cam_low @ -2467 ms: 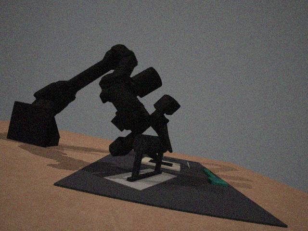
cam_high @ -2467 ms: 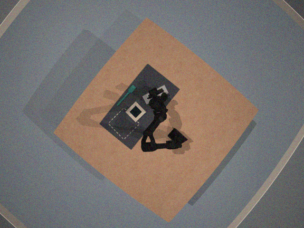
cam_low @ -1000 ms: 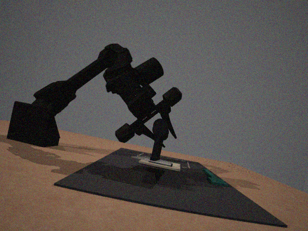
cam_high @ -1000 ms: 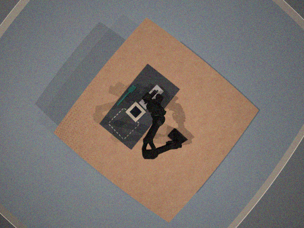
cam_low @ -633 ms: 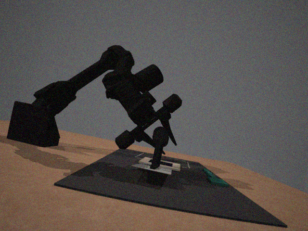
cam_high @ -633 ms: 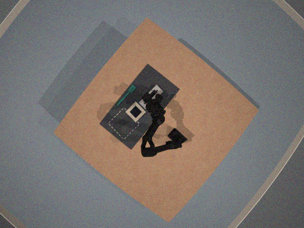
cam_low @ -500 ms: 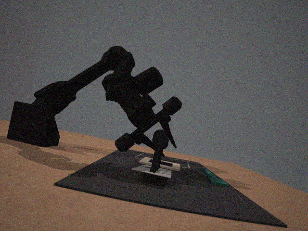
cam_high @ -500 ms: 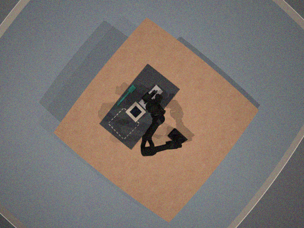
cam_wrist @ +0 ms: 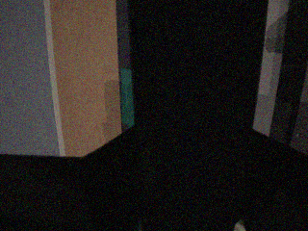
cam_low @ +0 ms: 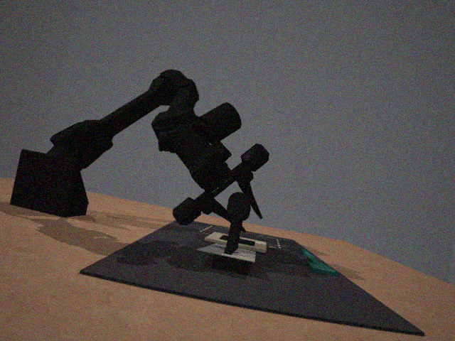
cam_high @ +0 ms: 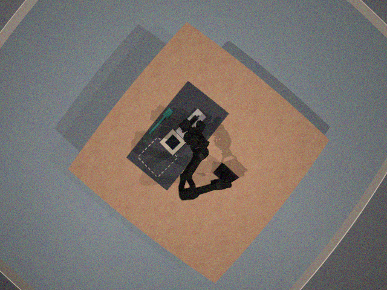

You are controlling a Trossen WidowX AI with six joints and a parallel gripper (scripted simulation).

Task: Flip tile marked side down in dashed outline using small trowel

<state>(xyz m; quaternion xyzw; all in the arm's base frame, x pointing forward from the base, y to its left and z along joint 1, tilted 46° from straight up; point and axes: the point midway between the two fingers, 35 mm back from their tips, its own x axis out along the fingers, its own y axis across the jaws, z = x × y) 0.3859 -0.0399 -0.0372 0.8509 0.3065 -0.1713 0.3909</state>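
Right now the dark mat is 90 mm to the left of my gripper tip, 80 mm below it and 10 mm behind it. The rest, counted from my gripper tip: tile: 140 mm to the left, 50 mm below, 20 mm behind; teal trowel: 130 mm ahead, 70 mm to the left, 50 mm below.
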